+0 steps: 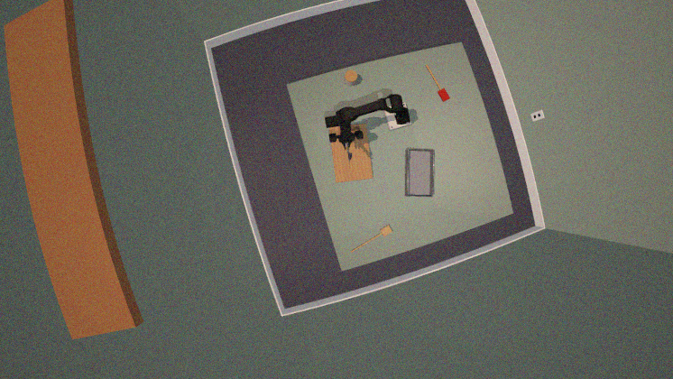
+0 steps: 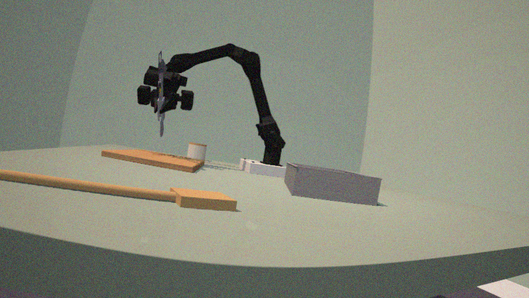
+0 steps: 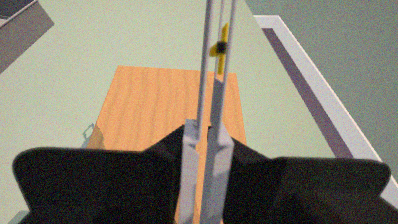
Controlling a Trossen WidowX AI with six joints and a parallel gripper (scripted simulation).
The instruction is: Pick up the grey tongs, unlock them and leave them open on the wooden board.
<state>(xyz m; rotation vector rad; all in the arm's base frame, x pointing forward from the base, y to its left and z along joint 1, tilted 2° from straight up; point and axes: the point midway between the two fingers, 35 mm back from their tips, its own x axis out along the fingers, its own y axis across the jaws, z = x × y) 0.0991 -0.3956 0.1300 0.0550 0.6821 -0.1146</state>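
The wooden board is 13 cm below my gripper tip, 3 cm to the left of it and 1 cm ahead of it. From my gripper tip the other things lie so: yellow lock piece (6 cm above); then grey roasting tin (43 cm to the left, 24 cm ahead, 11 cm below); then small cork-coloured cylinder (47 cm behind, 15 cm to the left, 11 cm below).
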